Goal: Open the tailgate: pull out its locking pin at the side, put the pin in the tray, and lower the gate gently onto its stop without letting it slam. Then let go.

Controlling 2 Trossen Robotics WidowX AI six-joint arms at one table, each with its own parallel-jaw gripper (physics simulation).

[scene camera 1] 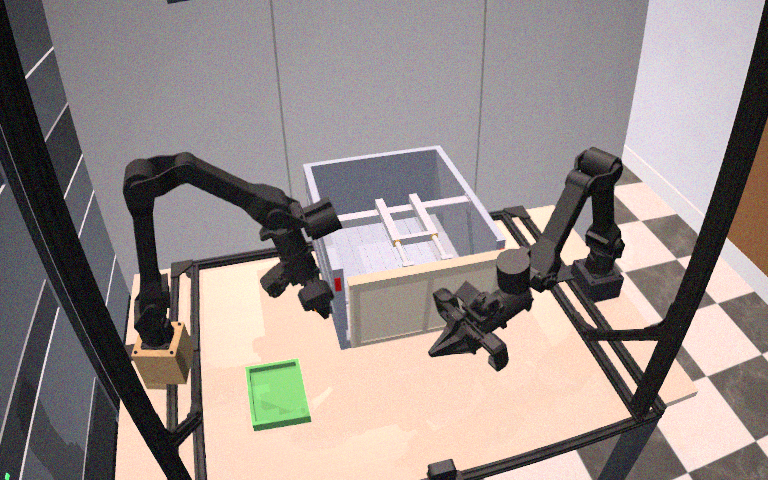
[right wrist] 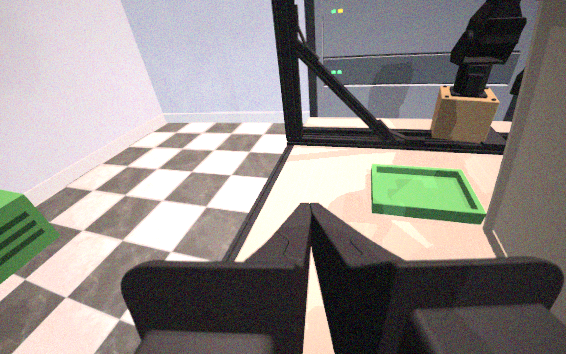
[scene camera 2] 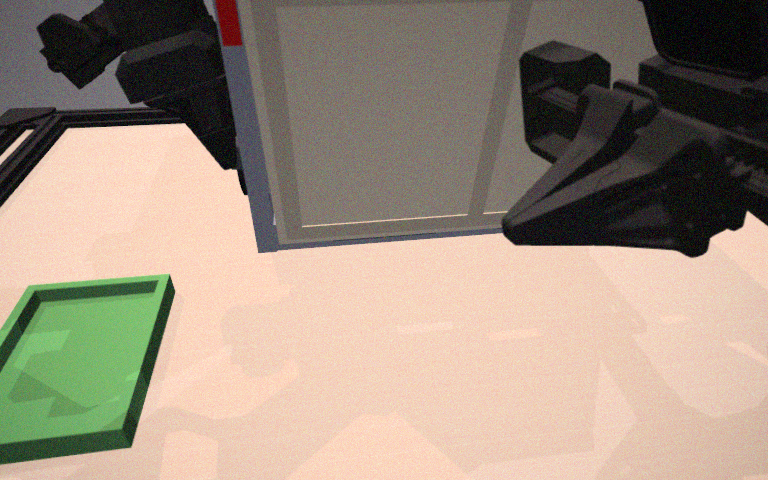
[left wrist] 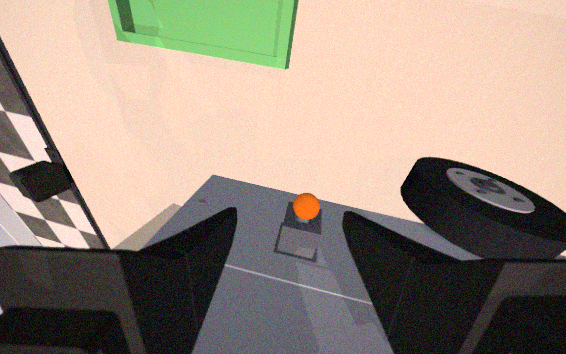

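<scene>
The tailgate stands upright, closing the truck bed's front end. The locking pin's orange ball sticks out of a dark bracket on the grey side wall; in scene camera 2 the pin is hidden behind my left gripper. My left gripper is open and empty at that side, its fingertips on either side of the pin in the left wrist view, not touching it. My right gripper is shut and empty in front of the tailgate's right part. The green tray holds no pin.
A black wheel sticks out of the truck's side, beside my left gripper. The grey truck bed has a cross frame inside. The black table frame runs along the left edge, near the wooden block under my left arm.
</scene>
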